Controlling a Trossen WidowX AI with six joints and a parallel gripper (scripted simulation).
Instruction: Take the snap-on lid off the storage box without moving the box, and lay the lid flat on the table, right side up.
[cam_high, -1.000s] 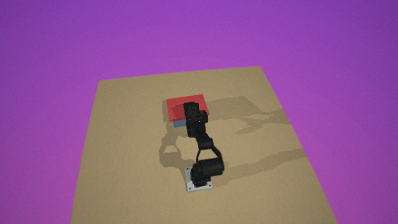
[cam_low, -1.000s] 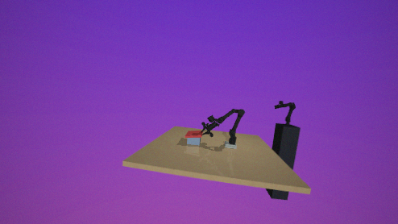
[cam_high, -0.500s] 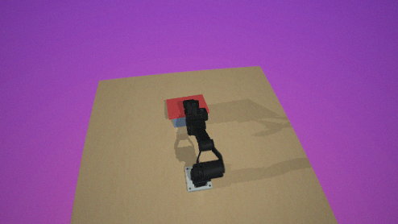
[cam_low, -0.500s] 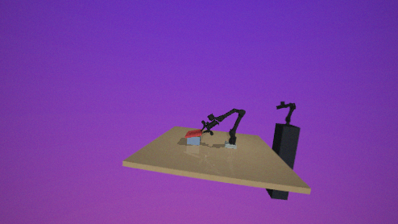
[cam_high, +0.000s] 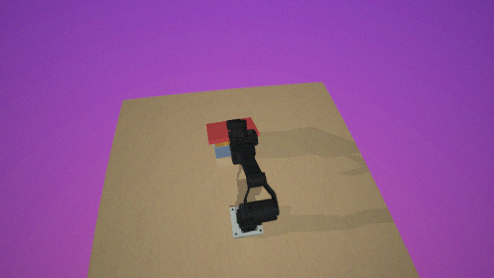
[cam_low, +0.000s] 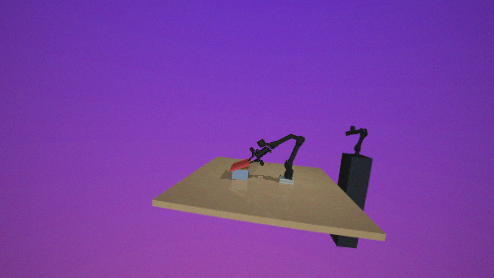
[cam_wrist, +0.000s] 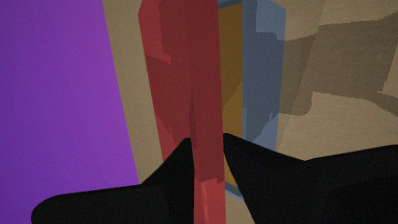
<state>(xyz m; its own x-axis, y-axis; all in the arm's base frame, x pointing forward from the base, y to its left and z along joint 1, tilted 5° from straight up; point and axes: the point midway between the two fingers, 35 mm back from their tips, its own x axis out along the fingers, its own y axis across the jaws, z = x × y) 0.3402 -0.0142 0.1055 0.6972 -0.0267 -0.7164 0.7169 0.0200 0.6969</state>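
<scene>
Now: the lid 70 mm ahead of my gripper tip and 30 mm below it. The rest, counted from my gripper tip: grey-blue storage box: 60 mm ahead, 90 mm below.
</scene>
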